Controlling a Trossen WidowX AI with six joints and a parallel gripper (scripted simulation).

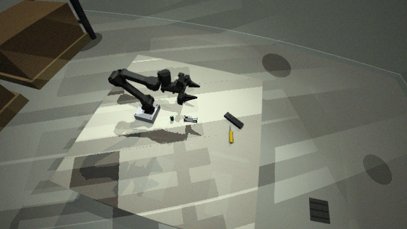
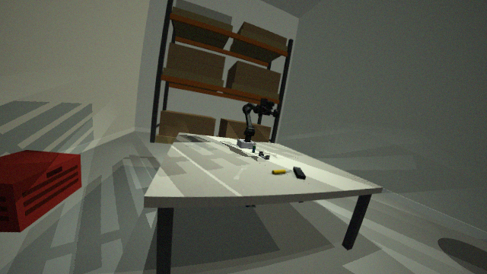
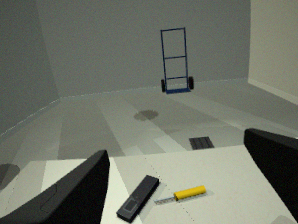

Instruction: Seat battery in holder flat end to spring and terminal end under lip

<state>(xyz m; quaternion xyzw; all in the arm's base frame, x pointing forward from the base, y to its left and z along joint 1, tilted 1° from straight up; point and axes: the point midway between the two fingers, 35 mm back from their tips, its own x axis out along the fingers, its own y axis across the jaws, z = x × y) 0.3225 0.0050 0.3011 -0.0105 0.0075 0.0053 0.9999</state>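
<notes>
My gripper tip is now 320 mm above the battery, 190 mm past it and 10 mm to the left of it. Also, from my gripper tip: flat black block 340 mm below, 270 mm ahead, 80 mm to the left; yellow-handled screwdriver 340 mm below, 260 mm ahead, 30 mm to the right.
</notes>
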